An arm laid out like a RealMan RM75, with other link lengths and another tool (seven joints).
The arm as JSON. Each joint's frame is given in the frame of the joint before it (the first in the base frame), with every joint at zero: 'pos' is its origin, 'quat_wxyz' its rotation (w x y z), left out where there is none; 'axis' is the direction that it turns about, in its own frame. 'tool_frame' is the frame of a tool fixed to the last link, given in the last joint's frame.
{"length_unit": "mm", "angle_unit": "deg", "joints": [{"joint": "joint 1", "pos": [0.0, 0.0, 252.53], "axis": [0.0, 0.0, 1.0]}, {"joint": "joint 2", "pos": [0.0, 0.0, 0.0], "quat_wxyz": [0.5, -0.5, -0.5, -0.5], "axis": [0.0, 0.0, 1.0]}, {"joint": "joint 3", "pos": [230.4, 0.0, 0.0], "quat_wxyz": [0.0, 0.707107, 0.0, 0.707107], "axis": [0.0, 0.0, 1.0]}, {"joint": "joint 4", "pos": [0.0, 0.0, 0.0], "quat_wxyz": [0.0, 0.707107, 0.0, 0.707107], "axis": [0.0, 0.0, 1.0]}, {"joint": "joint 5", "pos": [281.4, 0.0, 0.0], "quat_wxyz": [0.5, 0.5, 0.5, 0.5], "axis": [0.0, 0.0, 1.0]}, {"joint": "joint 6", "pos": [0.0, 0.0, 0.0], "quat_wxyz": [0.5, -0.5, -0.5, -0.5], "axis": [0.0, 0.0, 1.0]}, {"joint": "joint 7", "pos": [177.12, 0.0, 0.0], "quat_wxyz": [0.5, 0.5, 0.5, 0.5], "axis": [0.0, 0.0, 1.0]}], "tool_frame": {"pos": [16.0, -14.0, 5.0], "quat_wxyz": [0.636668, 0.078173, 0.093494, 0.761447]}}
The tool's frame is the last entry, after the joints.
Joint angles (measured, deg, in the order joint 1, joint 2, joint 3, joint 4, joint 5, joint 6, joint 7), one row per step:
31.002, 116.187, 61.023, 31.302, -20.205, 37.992, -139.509
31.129, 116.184, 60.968, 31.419, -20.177, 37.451, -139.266
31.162, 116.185, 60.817, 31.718, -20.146, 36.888, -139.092
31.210, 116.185, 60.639, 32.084, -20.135, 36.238, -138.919
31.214, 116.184, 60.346, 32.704, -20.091, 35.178, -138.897
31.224, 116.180, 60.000, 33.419, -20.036, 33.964, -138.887
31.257, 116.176, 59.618, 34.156, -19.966, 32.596, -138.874
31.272, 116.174, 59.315, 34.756, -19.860, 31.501, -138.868
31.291, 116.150, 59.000, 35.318, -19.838, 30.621, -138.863
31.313, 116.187, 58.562, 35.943, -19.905, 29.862, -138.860
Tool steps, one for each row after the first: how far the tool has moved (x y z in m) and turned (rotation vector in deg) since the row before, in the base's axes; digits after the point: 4 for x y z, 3 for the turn. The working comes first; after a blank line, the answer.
Tool pose at each row, in the base's axes (x y z in m, rotation vector in deg; the steps are taken from these numbers as rounded here):
0.2339, 0.4324, -0.1516, -79.249, 143.301, 46.097
0.2337, 0.4334, -0.1518, -78.808, 143.315, 45.944
0.2328, 0.4339, -0.1524, -78.545, 143.303, 45.791
0.2316, 0.4345, -0.1531, -78.328, 143.239, 45.608
0.2300, 0.4352, -0.1541, -78.114, 142.916, 45.317
0.2280, 0.4360, -0.1553, -77.897, 142.530, 44.985
0.2261, 0.4369, -0.1566, -77.596, 142.091, 44.585
0.2246, 0.4375, -0.1575, -77.300, 141.776, 44.318
0.2228, 0.4379, -0.1585, -77.270, 141.460, 44.032
0.2198, 0.4374, -0.1605, -77.624, 141.188, 43.648

-0.0002, 0.0010, -0.0002, 0.040, -0.153, -0.322
-0.0009, 0.0005, -0.0006, 0.007, -0.138, -0.198
-0.0012, 0.0006, -0.0007, 0.010, -0.183, -0.166
-0.0016, 0.0007, -0.0010, 0.101, -0.428, -0.153
-0.0020, 0.0008, -0.0012, 0.117, -0.497, -0.154
-0.0019, 0.0009, -0.0013, 0.137, -0.587, -0.215
-0.0015, 0.0006, -0.0009, 0.128, -0.425, -0.207
-0.0018, 0.0004, -0.0010, 0.047, -0.387, -0.027
-0.0030, -0.0005, -0.0020, -0.128, -0.335, 0.218

